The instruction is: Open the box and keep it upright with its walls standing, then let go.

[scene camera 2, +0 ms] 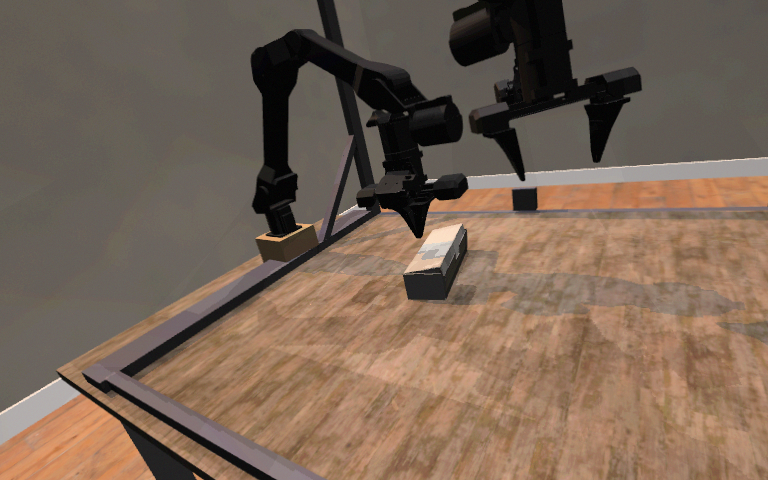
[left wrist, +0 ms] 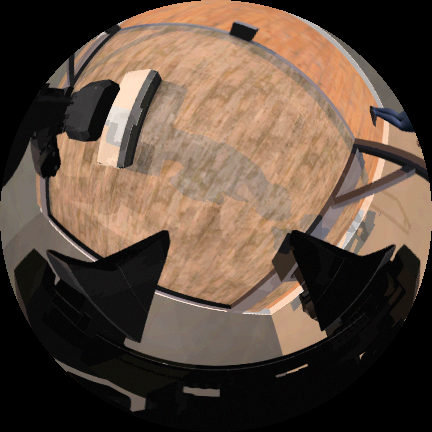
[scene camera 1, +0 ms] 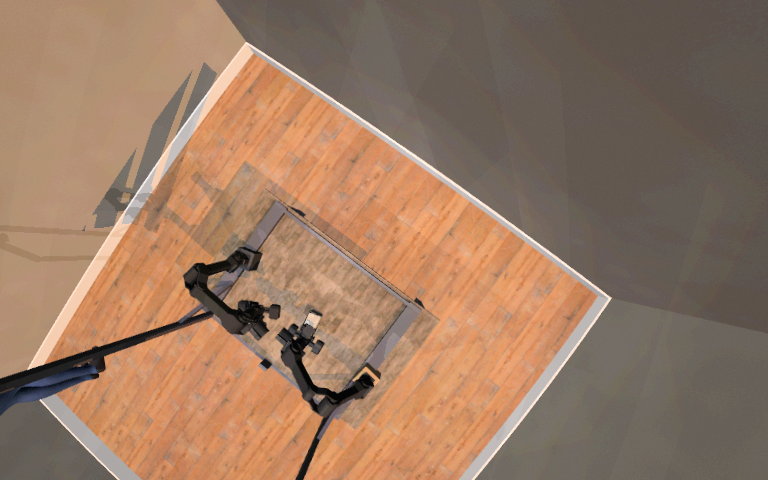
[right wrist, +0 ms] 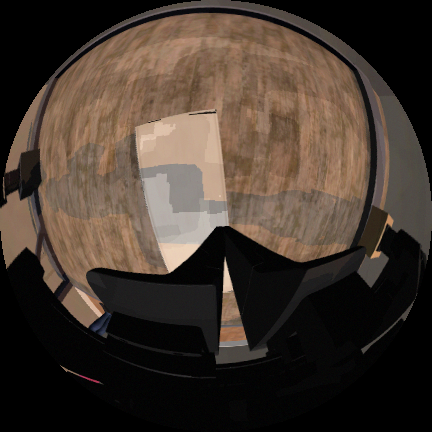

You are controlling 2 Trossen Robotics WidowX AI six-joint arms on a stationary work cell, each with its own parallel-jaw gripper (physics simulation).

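Seen in the pictures: left gripper, fingertip midpoint: [scene camera 2: 559, 171] [left wrist: 232, 236] [scene camera 1: 267, 304]; right gripper, fingertip midpoint: [scene camera 2: 419, 237] [right wrist: 222, 232]; left arm's base, link origin: [scene camera 1: 243, 259]; right arm's base, link origin: [scene camera 2: 284, 231] [scene camera 1: 366, 380] [right wrist: 383, 237].
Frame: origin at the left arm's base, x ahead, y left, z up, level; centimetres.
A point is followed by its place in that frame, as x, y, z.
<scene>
The long box [scene camera 1: 312, 319] @[45.9, -16.4, -2.6] [scene camera 2: 434, 251] @[45.3, -20.3, -2.6] [left wrist: 131, 102] @[42.6, -24.6, -2.2] [right wrist: 175, 145] @[46.0, -16.1, -2.6] stands on the wooden table, with a pale top and dark sides. Its lid sits slightly tilted, with a narrow dark gap along its edge in scene camera 2. My right gripper [scene camera 2: 418, 235] @[48.0, -22.5, -0.7] [right wrist: 222, 232] @[48.0, -22.5, -0.7] is shut and empty. Its tips point down at the lid's long edge, at the left of the box in scene camera 2; whether they touch it I cannot tell. My left gripper [scene camera 2: 559, 170] @[25.8, -12.9, 10.4] [left wrist: 232, 236] @[25.8, -12.9, 10.4] is wide open and empty, high above the table to the right of the box in scene camera 2.
A metal frame [scene camera 2: 186, 319] @[89.2, -6.0, -5.9] borders the table. The right arm rises from a tan block [scene camera 2: 287, 244] @[80.0, -29.4, -2.2] on it. A small dark block [scene camera 2: 524, 199] @[29.6, -49.7, -4.5] [left wrist: 243, 31] @[29.3, -49.6, -4.4] stands at the table's far edge. Blue-clad legs [scene camera 1: 56, 382] [left wrist: 397, 119] show beyond the table.
</scene>
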